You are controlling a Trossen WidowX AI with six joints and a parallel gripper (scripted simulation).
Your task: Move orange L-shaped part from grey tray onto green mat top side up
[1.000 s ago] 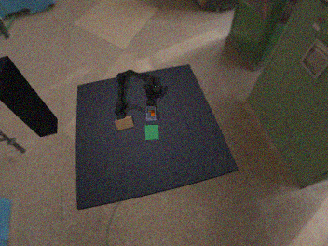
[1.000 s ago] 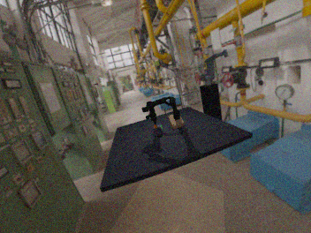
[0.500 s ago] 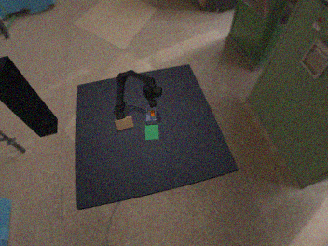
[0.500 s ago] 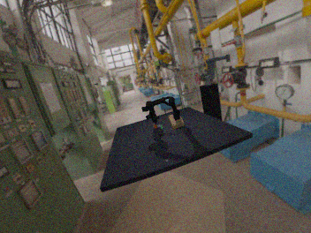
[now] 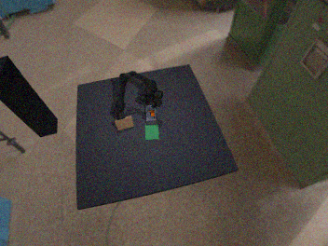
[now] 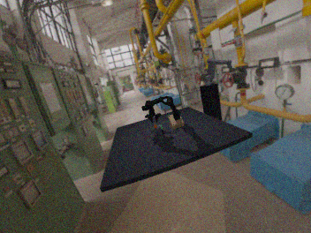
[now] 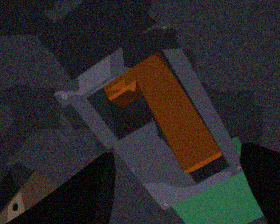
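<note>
Now: gripper tip 100 mm above the orange L-shaped part and 10 mm past it. From my gripper tip the other things lie so: green mat: 170 mm to the right, 160 mm below, 50 mm behind.
</note>
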